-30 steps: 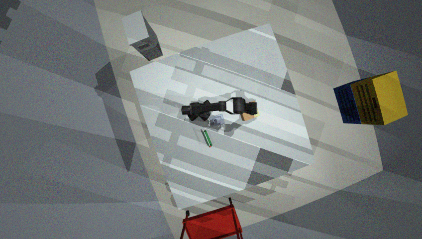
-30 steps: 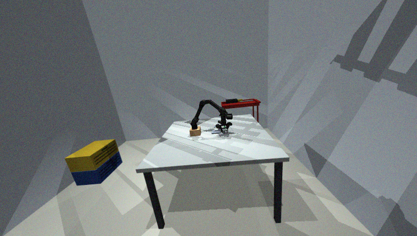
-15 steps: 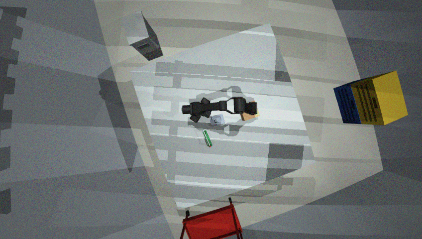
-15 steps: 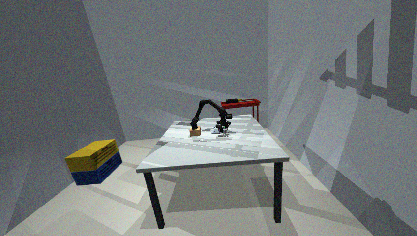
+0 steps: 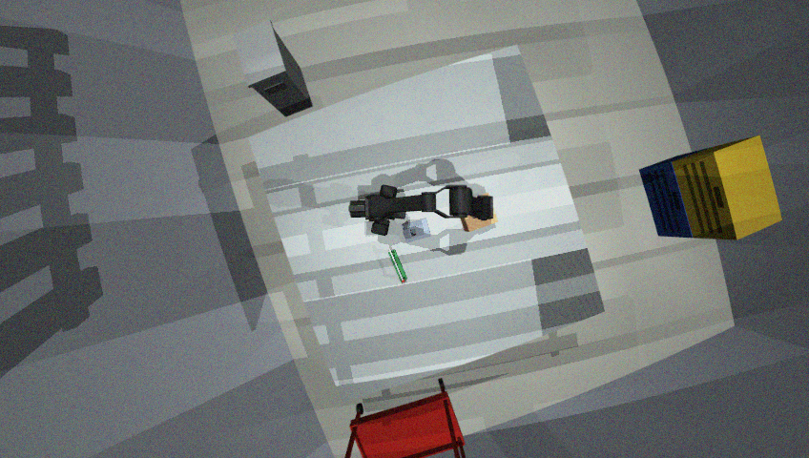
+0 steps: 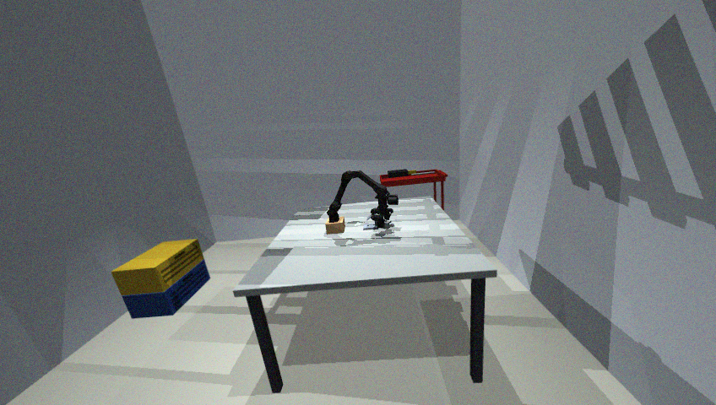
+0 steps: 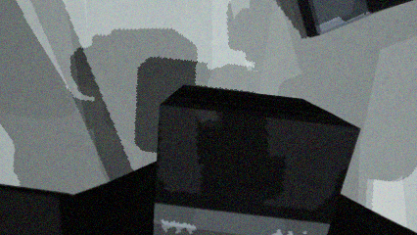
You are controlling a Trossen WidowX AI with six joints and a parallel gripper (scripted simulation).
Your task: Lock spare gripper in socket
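The grey mount is 9 cm behind my gripper tip and 11 cm to the left of it. The rest, counted from my gripper tip: spare gripper: 1 cm ahead, 1 cm to the right, 2 cm above; green part: 1 cm ahead, 24 cm to the left, 3 cm below.
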